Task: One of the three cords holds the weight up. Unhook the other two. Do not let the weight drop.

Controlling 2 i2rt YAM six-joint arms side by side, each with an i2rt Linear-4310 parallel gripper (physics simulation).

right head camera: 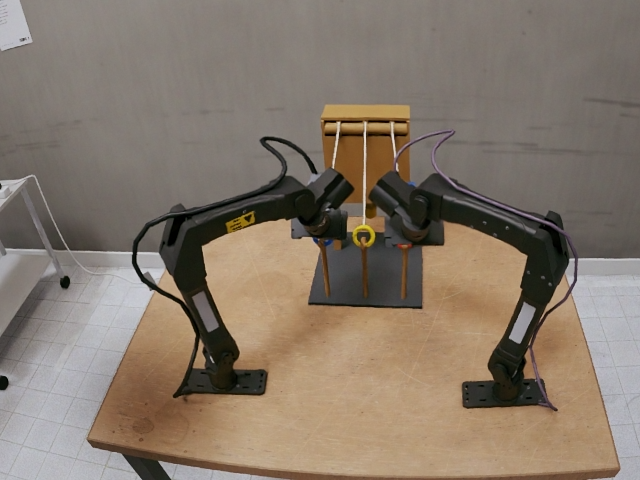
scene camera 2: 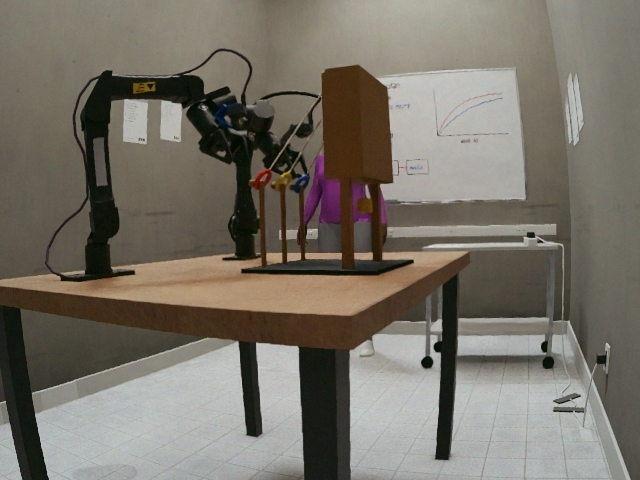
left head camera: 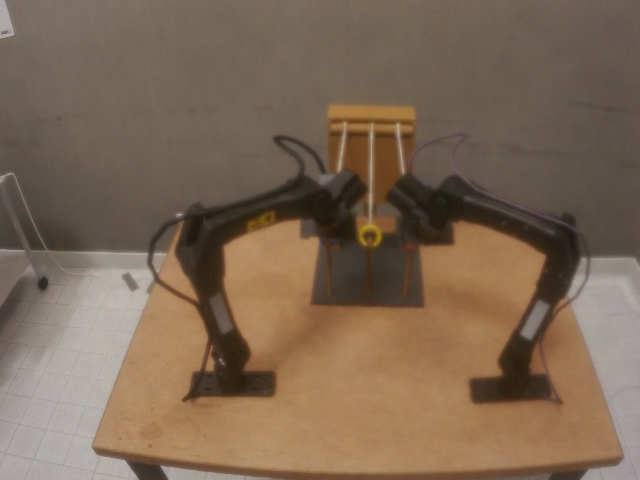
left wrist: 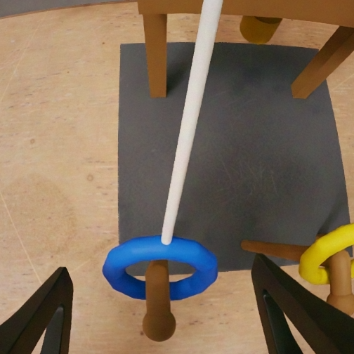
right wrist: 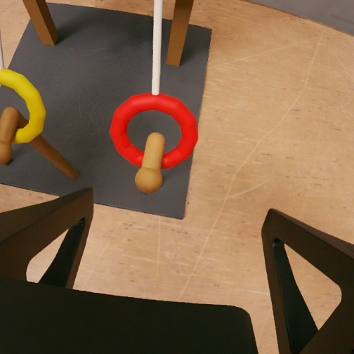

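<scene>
A blue ring, a yellow ring and a red ring each hang on a peg, with a white cord running up to the wooden box. The yellow-brown weight hangs beneath the box. My left gripper is open, its fingers on either side of the blue ring in the left wrist view. My right gripper is open and empty, with the red ring ahead of its fingers. The arms largely hide both outer rings in the head views.
The box stands on legs on a dark base plate. The middle peg stands between the two grippers. A person in purple stands behind the table, and a white trolley stands at the right in scene camera 2.
</scene>
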